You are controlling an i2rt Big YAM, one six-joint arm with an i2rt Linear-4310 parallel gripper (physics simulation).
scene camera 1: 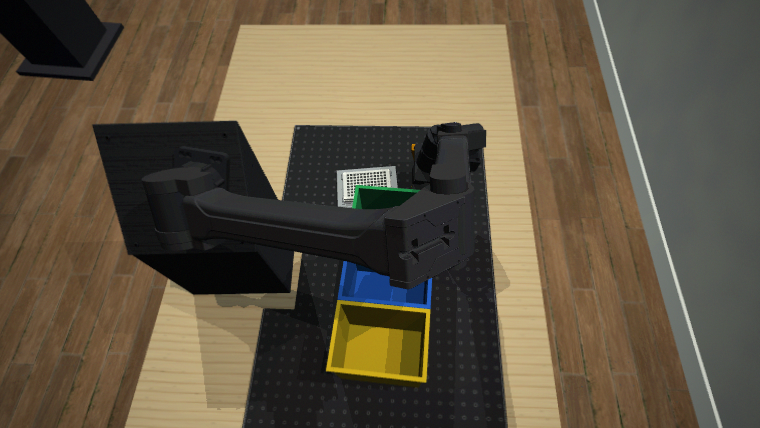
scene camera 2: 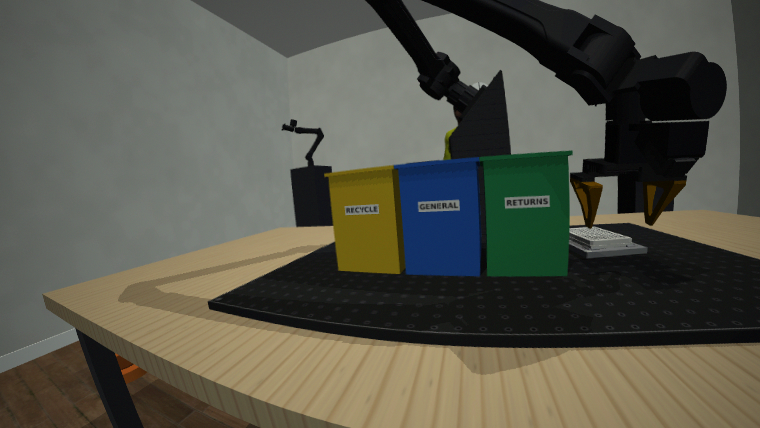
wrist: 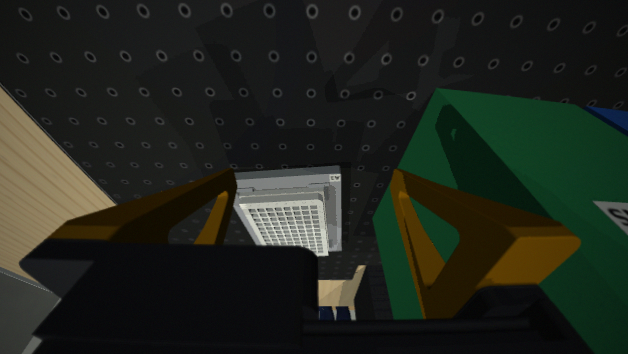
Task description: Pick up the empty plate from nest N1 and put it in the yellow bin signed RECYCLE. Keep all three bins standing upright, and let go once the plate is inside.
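Where they show: gripper, fingertip midpoint: [scene camera 1: 418,184] [scene camera 2: 618,226] [wrist: 313,177]; arm's base, origin of the base link: [scene camera 1: 204,183] [scene camera 2: 475,106].
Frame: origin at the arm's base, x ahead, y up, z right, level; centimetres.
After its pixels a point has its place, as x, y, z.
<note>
The white gridded plate [scene camera 1: 366,183] @[23.1, -33.8, -22.9] [scene camera 2: 599,234] @[24.1, -33.8, -23.8] [wrist: 290,227] @[24.4, -33.9, -22.9] lies flat in a grey nest [scene camera 1: 340,186] @[16.0, -35.1, -22.1] [scene camera 2: 614,253] @[31.3, -35.7, -23.7] [wrist: 336,215] @[25.4, -35.1, -17.7]. My gripper [scene camera 2: 620,224] @[37.0, -29.8, -21.5] [wrist: 313,177] @[37.0, -29.8, -21.5] is open and empty. In the wrist view the plate shows between its orange fingers, nearer the left one; in scene camera 2 the left fingertip overlaps the plate's back part. Their exact distance is unclear. In scene camera 1 the arm hides most of the gripper. The yellow bin [scene camera 1: 380,345] @[31.7, -36.1, 17.6] [scene camera 2: 368,239] @[40.9, -30.3, 18.5] signed RECYCLE stands upright, open and empty, at the far end of the bin row.
The blue GENERAL bin [scene camera 1: 372,287] @[28.2, -36.1, 4.5] [scene camera 2: 441,241] @[40.8, -30.7, 6.1] stands upright between the yellow bin and the green RETURNS bin [scene camera 1: 382,197] @[29.0, -21.8, -12.4] [scene camera 2: 526,239] @[40.6, -30.6, -6.6] [wrist: 540,135] @[40.6, -30.9, -8.5]. The green bin stands upright beside the nest, and its wall is close behind my right finger in the wrist view. My arm passes over the bins.
</note>
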